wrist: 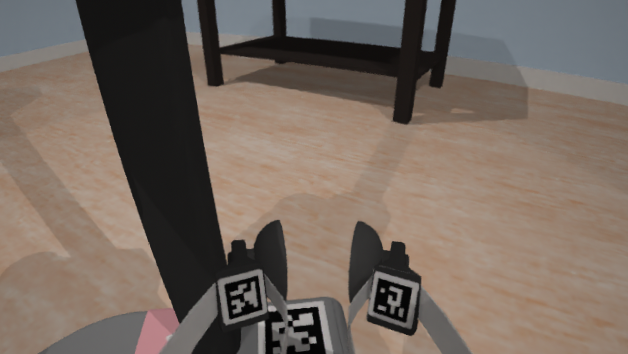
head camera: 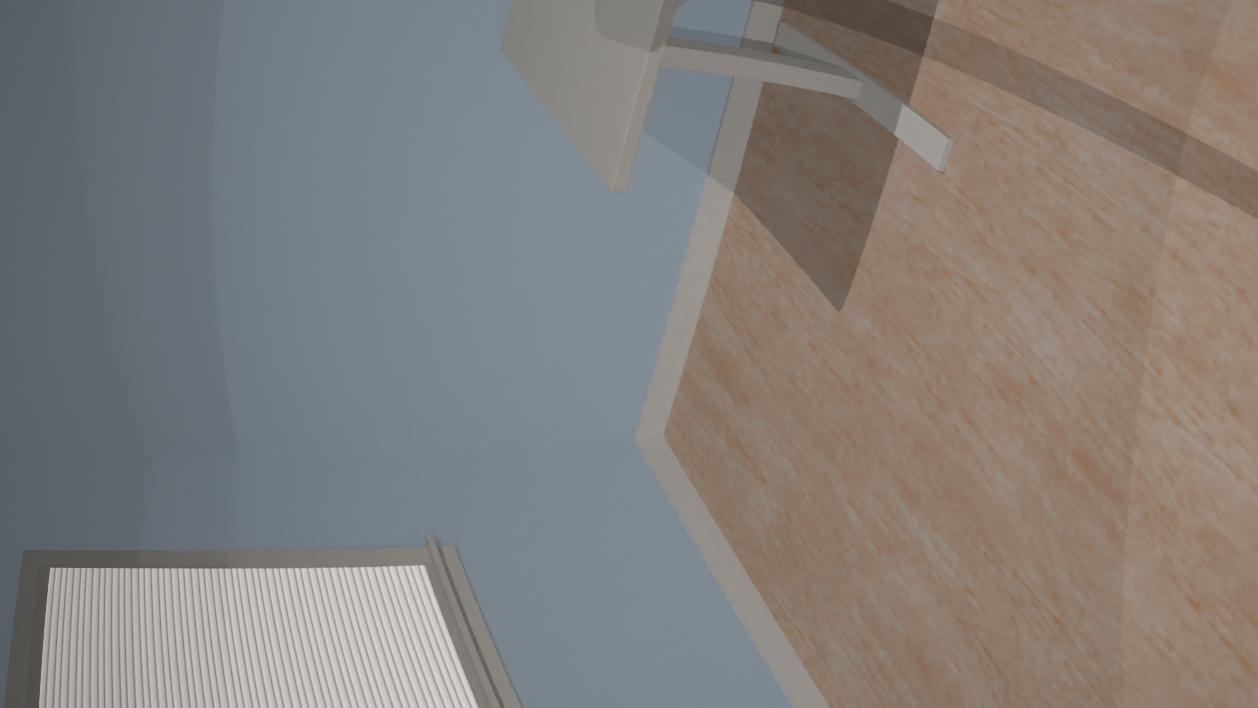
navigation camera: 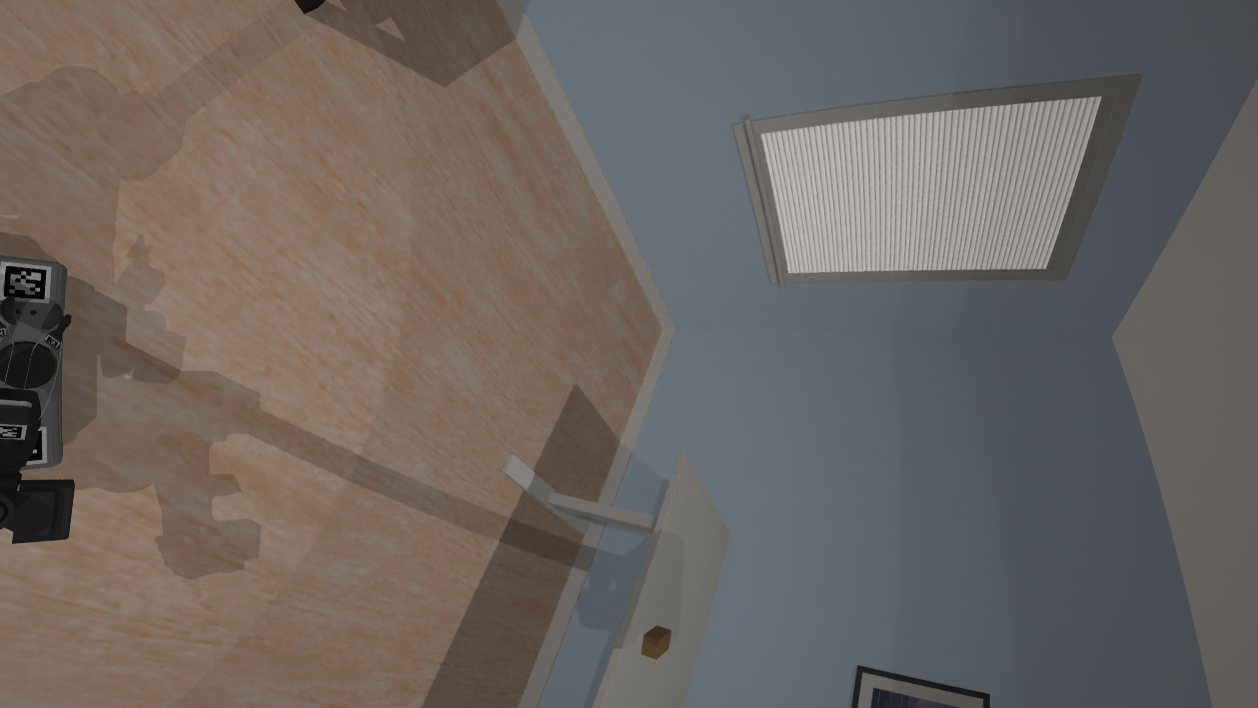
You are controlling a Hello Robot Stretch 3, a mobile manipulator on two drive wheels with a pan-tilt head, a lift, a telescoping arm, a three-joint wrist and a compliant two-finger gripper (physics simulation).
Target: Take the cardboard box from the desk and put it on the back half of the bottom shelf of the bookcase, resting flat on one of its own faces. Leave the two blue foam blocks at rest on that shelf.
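Pixels of known places: gripper, fingertip midpoint: [wrist: 318,248] [navigation camera: 35,301]; robot's base, link origin: [navigation camera: 26,360].
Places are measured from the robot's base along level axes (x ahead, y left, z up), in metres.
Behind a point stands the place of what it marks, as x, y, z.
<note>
The cardboard box [navigation camera: 655,641] {1.113, -0.761, 0.760} is a small brown block on the pale desk [navigation camera: 695,537] {1.495, -0.581, 0.720}, low in the navigation camera view. A corner of the desk [head camera: 585,96] {1.448, -0.444, 0.720} also shows at the top of the head camera view. My gripper [wrist: 318,248] {0.014, 0.097, 0.288} stands open and empty above the floor in the wrist view, its two dark fingertips apart, well away from the box. The bookcase and the two blue foam blocks do not show in these views.
A dark table [wrist: 404,95] {0.406, 0.933, 0.095} with a low shelf stands by the wall in the wrist view. A dark mast [wrist: 155,150] {-0.065, 0.116, 0.343} rises left of the fingers. A window [head camera: 246,634] {2.147, 0.632, 1.405} [navigation camera: 924,189] {1.978, 0.758, 1.469} and a framed picture [navigation camera: 924,688] {1.690, -1.075, 1.553} are on the walls.
</note>
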